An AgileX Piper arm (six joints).
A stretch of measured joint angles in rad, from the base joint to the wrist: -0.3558, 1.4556, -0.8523, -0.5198, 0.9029, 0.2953; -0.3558, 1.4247, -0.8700, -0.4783, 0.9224, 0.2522; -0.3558, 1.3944, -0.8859, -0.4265, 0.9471, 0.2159; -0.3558, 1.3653, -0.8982, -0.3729, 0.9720, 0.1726; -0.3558, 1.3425, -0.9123, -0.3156, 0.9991, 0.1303; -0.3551, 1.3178, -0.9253, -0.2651, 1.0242, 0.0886; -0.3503, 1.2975, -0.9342, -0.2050, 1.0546, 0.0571; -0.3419, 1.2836, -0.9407, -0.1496, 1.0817, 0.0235; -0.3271, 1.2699, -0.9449, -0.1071, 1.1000, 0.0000; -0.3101, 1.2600, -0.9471, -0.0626, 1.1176, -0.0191
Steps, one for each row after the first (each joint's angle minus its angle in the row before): 0.0000, -0.0309, -0.0177, 0.0415, 0.0195, -0.0431; 0.0000, -0.0303, -0.0159, 0.0518, 0.0247, -0.0363; 0.0000, -0.0291, -0.0123, 0.0536, 0.0249, -0.0433; 0.0000, -0.0228, -0.0141, 0.0573, 0.0271, -0.0423; 0.0007, -0.0247, -0.0130, 0.0505, 0.0251, -0.0417; 0.0048, -0.0203, -0.0089, 0.0601, 0.0304, -0.0315; 0.0084, -0.0139, -0.0065, 0.0554, 0.0271, -0.0336; 0.0148, -0.0137, -0.0042, 0.0425, 0.0183, -0.0235; 0.0170, -0.0099, -0.0022, 0.0445, 0.0176, -0.0191
